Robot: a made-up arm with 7 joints.
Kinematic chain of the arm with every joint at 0, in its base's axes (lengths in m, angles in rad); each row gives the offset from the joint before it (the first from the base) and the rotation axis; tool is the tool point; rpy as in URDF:
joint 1: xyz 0 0 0.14 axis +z
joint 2: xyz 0 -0.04 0.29 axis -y
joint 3: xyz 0 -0.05 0.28 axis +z
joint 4: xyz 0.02 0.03 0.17 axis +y
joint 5: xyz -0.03 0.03 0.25 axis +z
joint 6: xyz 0 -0.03 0.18 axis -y
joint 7: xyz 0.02 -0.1 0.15 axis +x
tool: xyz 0 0 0 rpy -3.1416 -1.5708 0
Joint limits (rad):
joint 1: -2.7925..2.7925
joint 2: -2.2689..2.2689
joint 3: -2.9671..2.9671
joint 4: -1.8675..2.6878
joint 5: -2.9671..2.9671
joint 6: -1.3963..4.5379
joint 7: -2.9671..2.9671
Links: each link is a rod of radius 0.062 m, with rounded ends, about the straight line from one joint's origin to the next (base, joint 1, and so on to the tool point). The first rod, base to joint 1, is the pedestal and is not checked.
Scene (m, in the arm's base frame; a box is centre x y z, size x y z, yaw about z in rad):
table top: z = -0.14
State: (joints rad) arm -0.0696 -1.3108 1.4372 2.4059 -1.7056 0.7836 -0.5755
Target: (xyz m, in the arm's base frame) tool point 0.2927 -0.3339 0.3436
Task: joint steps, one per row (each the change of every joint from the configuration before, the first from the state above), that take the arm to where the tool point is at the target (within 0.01 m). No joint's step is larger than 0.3 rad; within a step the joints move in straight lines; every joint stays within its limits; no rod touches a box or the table.
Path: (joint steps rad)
1: -0.2630 0.1717 -0.1943 0.0247 0.0631 -0.0259 0.0000
2: -0.2631 0.1718 -0.1942 0.0246 0.0630 -0.0260 0.0000
3: -0.2630 0.1717 -0.1943 0.0247 0.0631 -0.0259 0.0000
4: -0.2631 0.1718 -0.1943 0.0247 0.0630 -0.0259 0.0000
5: -0.2630 0.1717 -0.1942 0.0247 0.0631 -0.0259 0.0000

